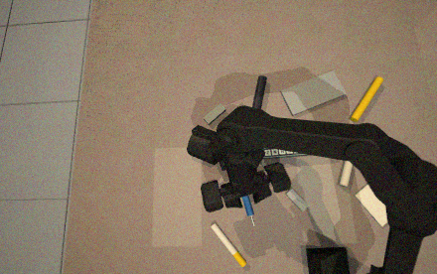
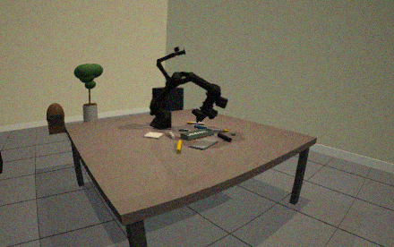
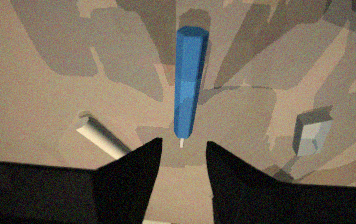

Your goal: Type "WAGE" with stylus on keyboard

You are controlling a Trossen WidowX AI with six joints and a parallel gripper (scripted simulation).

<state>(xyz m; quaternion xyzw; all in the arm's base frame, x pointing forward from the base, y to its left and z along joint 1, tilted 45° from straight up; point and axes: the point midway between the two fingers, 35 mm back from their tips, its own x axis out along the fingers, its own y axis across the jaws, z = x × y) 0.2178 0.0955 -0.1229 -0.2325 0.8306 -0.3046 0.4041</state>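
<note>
Right now my gripper tip is 20 mm past the blue stylus and 30 mm above it. Round my gripper tip: small grey block: 250 mm ahead, 50 mm to the left, 30 mm below; then black cylinder: 280 mm ahead, 80 mm to the right, 30 mm below; then grey plate: 270 mm ahead, 230 mm to the right, 40 mm below.
</note>
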